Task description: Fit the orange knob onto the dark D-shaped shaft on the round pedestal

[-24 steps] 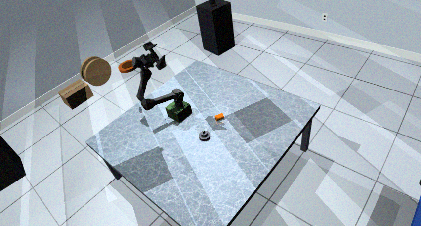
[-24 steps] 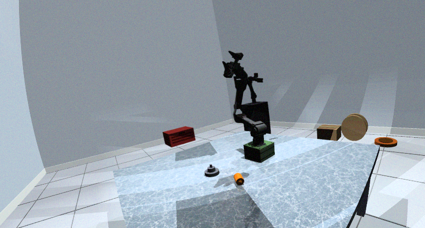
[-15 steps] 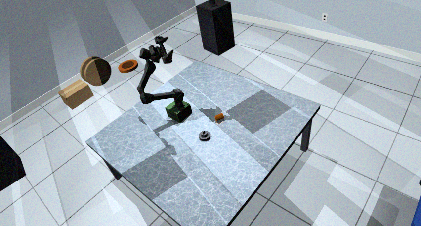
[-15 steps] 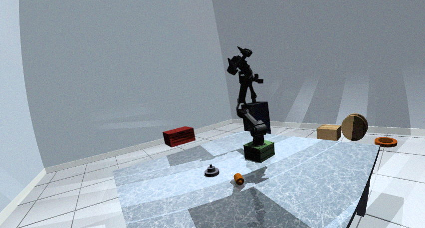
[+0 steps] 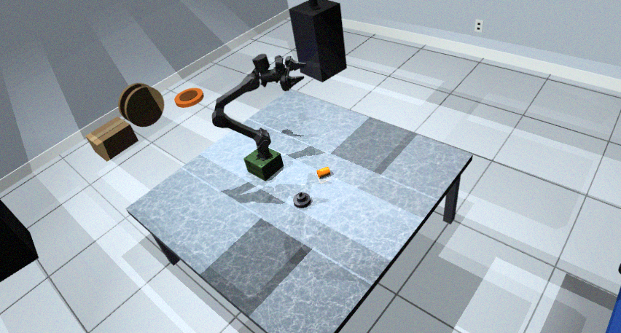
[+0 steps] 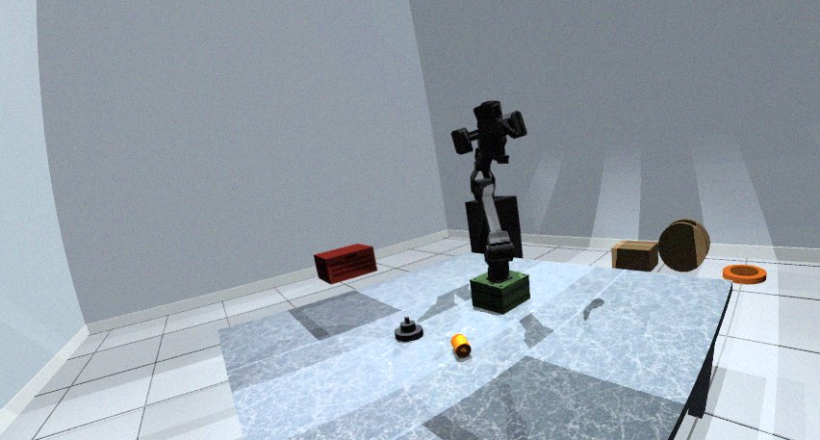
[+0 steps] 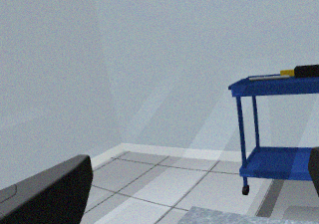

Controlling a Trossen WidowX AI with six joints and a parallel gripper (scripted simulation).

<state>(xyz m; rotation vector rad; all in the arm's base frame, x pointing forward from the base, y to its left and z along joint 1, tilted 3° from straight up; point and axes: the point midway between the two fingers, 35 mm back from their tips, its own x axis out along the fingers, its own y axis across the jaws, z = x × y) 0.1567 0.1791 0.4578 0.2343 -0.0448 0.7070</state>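
The orange knob lies 100 mm ahead of my gripper tip, 70 mm to the right of it and 520 mm below it. From my gripper tip the other things lie so: round dark pedestal 150 mm ahead, 260 mm to the right, 510 mm below.
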